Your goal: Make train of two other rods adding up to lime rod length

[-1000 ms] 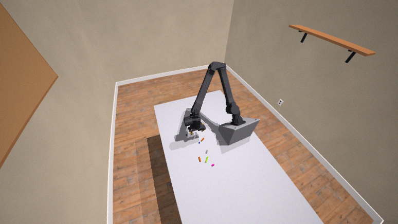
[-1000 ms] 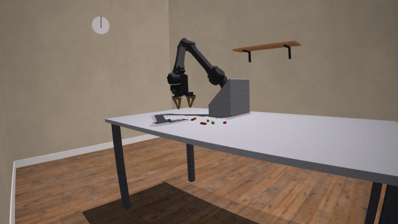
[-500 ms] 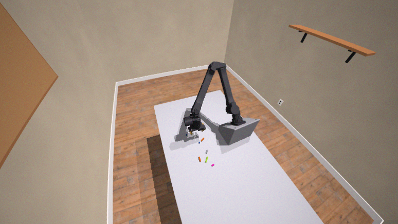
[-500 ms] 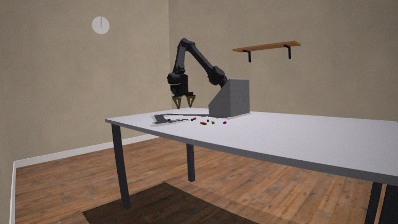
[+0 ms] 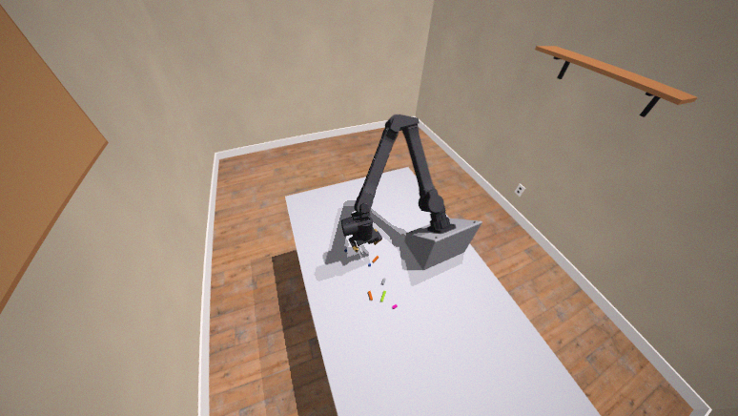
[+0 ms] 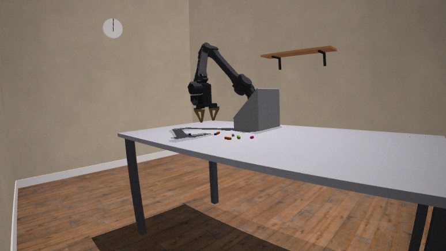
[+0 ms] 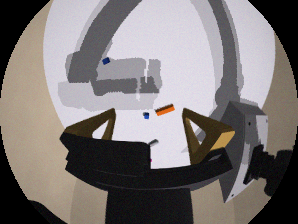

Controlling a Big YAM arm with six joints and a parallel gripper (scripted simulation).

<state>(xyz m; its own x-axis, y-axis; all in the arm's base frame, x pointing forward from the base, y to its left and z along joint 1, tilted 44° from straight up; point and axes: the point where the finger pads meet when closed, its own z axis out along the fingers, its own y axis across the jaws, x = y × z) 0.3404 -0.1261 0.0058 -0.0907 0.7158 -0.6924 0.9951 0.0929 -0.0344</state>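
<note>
Now: hand 160 mm to the right of the grey rod, 70 mm above it and 30 mm past it. Also, from my hand: magenta rod: 290 mm to the left, 70 mm below, 30 mm behind; lime rod: 230 mm to the left, 70 mm below.
</note>
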